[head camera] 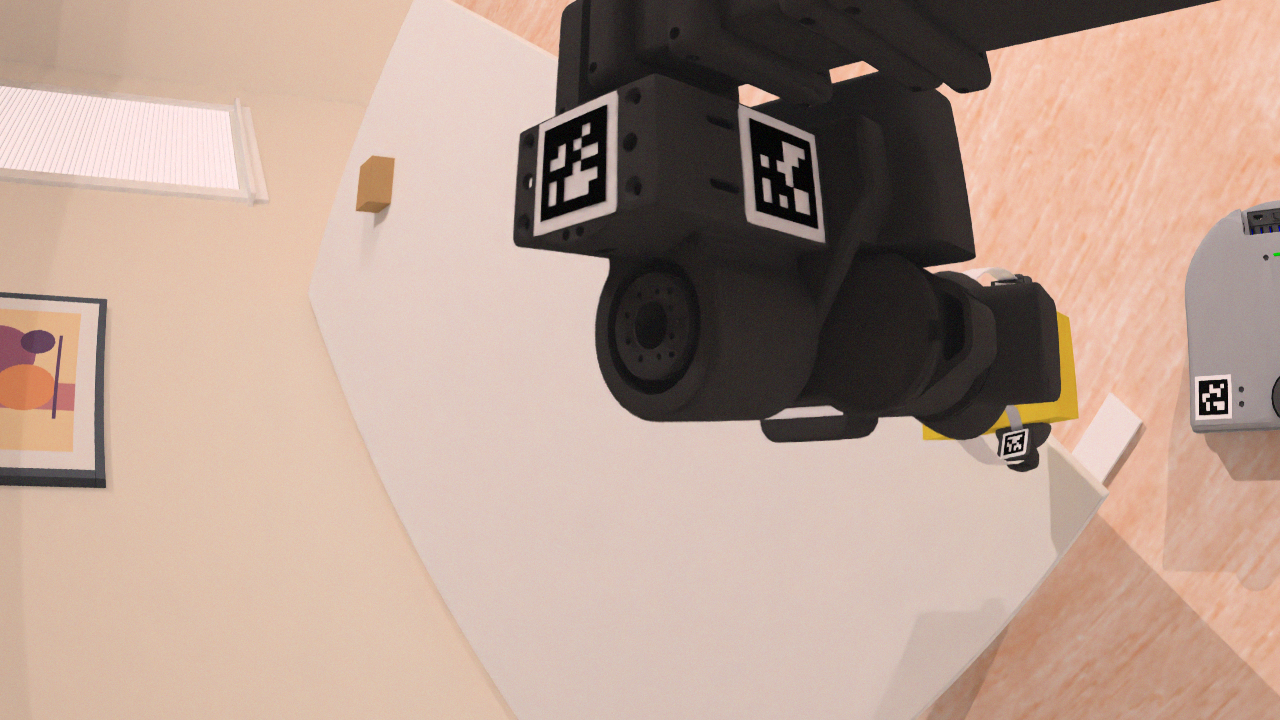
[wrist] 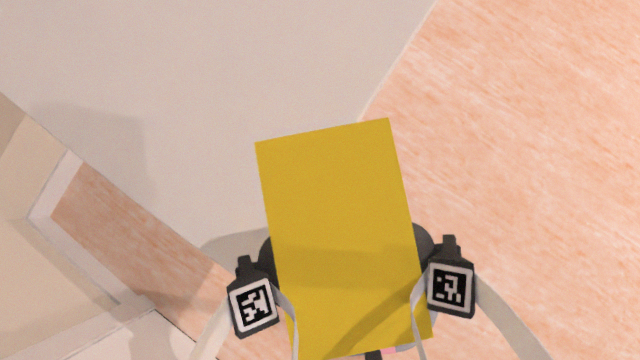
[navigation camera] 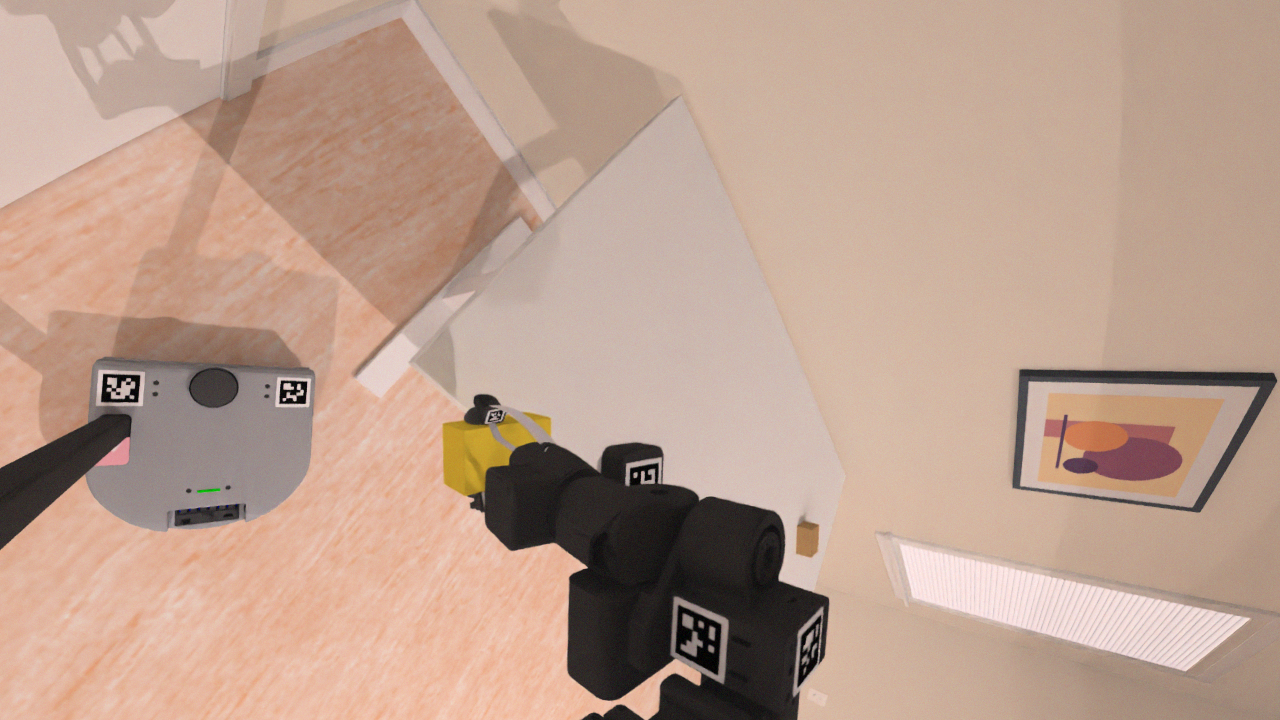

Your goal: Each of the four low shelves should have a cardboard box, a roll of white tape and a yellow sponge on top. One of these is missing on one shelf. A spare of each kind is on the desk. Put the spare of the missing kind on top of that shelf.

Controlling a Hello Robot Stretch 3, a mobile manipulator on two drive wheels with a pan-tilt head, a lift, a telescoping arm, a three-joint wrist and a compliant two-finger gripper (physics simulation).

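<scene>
My gripper is shut on a yellow sponge, with one finger on each side of it. It holds the sponge in the air by the edge of the white desk, and floor shows beside the sponge. A small cardboard box stands near the far end of the desk. The wrist and arm hide part of the desk. The white tape and the low shelves do not show.
My grey base stands on the floor apart from the desk. A white slab-like piece sticks out beyond the desk's corner, low down. A wall with a framed picture runs along the desk's far side.
</scene>
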